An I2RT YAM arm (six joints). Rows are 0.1 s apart.
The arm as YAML. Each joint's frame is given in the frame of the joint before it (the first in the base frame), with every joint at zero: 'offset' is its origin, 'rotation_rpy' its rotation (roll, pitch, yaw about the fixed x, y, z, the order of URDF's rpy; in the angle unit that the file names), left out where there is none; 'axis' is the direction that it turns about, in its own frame. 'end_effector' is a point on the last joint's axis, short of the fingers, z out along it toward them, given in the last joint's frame.
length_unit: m
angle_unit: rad
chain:
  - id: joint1
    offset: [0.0, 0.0, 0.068]
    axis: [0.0, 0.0, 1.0]
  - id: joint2
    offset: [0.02, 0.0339, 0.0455]
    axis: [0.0, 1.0, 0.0]
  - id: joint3
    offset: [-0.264, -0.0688, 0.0]
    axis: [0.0, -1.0, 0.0]
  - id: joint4
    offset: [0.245, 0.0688, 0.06]
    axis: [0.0, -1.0, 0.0]
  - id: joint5
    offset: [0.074, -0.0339, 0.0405]
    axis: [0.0, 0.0, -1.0]
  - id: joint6
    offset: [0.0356, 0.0, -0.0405]
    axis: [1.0, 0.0, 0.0]
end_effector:
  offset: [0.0, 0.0, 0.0]
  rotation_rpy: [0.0, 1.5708, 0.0]
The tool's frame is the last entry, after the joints.
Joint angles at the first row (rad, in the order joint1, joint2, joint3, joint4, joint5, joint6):
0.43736 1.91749 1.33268 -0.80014 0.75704 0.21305
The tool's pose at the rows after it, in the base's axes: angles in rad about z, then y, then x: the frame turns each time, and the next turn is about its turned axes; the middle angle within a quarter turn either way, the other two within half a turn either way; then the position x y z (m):
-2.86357 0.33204 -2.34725 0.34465 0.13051 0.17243
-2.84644 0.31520 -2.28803 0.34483 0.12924 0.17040
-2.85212 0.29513 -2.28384 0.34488 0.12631 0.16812
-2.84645 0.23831 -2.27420 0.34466 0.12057 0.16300
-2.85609 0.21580 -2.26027 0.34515 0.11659 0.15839
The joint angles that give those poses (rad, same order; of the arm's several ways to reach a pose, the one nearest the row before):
0.43355 1.94074 1.33268 -0.79061 0.83333 0.21954
0.43354 1.95030 1.33269 -0.79784 0.88597 0.20884
0.42629 1.95641 1.33268 -0.81157 0.88712 0.20808
0.41217 1.96785 1.32887 -0.83255 0.88712 0.18061
0.40227 1.98080 1.32734 -0.84440 0.89818 0.18368

